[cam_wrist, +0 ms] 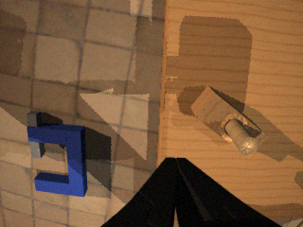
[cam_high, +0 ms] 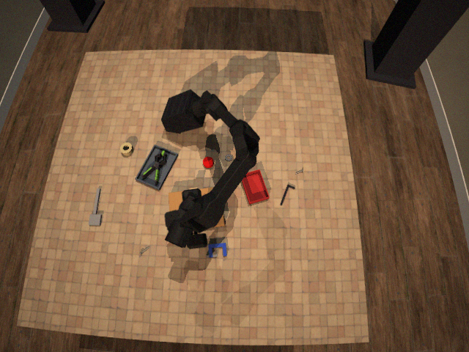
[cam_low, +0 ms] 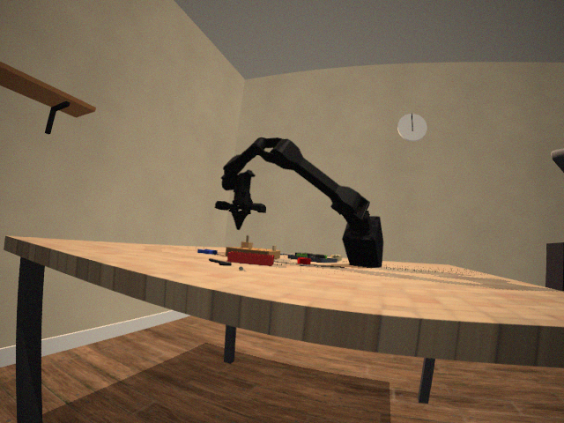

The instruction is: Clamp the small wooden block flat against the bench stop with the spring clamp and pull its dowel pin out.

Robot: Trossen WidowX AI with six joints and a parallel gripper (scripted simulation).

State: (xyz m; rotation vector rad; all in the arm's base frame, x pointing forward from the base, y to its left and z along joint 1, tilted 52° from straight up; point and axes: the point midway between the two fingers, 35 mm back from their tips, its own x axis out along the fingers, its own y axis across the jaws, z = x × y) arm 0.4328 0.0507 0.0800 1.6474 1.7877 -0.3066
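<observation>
Right now the dowel pin is 40 mm behind my hand, 10 mm to the right of it and 80 mm below it. Round my hand: small wooden block (40 mm behind, 10 mm to the right, 90 mm below); wooden board (60 mm behind, 30 mm to the right, 120 mm below); red bin (190 mm behind, 180 mm to the left, 120 mm below).
</observation>
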